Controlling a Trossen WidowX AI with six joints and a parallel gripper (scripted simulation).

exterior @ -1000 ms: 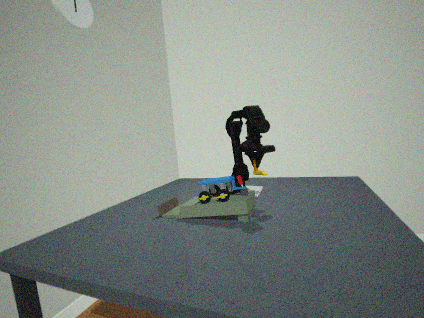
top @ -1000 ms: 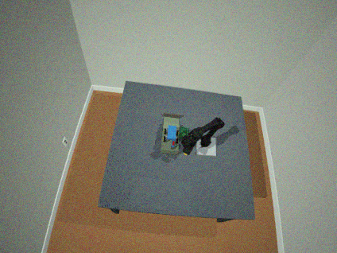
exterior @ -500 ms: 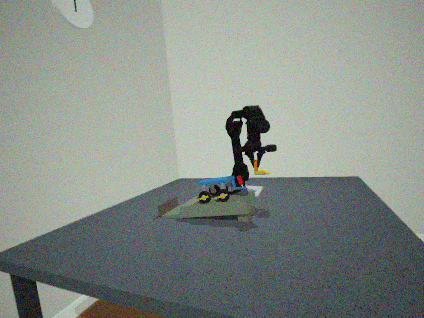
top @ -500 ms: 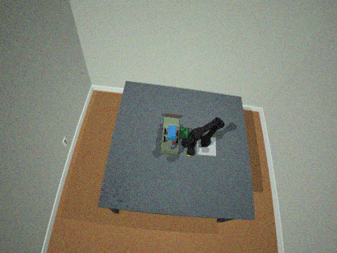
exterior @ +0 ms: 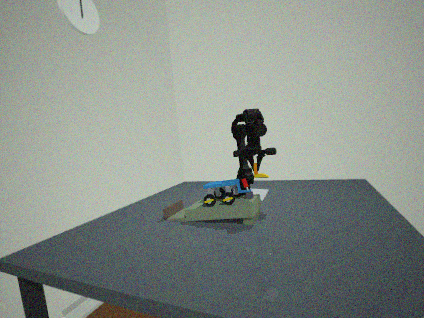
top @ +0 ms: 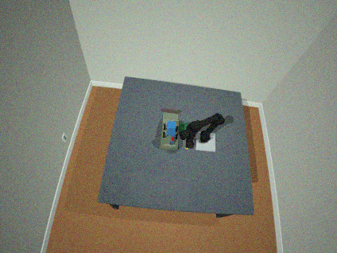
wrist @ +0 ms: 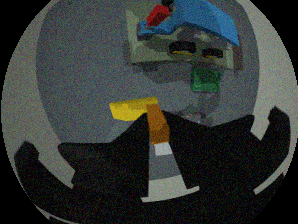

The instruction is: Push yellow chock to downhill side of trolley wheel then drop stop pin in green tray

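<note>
The red-headed stop pin lies 120 mm ahead of my gripper tip, 50 mm below it and 30 mm to the right of it. The rest, counted from my gripper tip: yellow chock (20 mm to the left, 10 mm below); then olive ramp (130 mm to the right, 130 mm below, 130 mm ahead); then blue trolley (130 mm to the right, 130 mm ahead, 60 mm below).
</note>
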